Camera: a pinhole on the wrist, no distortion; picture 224 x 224 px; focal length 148.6 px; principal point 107.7 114.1 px. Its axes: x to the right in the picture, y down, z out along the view. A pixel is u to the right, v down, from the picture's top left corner.
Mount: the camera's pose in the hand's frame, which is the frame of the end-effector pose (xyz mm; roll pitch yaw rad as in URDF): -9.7 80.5 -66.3 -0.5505 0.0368 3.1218
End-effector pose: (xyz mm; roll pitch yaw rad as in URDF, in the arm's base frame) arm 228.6 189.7 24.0 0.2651 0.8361 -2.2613
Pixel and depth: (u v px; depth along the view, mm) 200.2 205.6 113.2
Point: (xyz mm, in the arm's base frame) 247.9 264.9 74.6
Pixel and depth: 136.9 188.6 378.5
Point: -2.5 393.9 148.7
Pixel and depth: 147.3 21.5 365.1
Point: 97.2 48.9 363.0
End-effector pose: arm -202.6 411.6 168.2 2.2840 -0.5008 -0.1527
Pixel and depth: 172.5 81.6 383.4
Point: -291.0 227.0 -125.3
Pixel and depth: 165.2 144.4 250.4
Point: -238.9 388.7 -15.8
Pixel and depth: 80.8 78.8 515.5
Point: -23.5 104.3 -112.0
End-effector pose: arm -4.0 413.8 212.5 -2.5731 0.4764 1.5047
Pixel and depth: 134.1 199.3 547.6
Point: -530.9 360.4 323.1
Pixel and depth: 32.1 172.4 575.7
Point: -512.1 659.4 56.6
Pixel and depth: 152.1 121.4 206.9
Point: -95.2 317.6 189.3
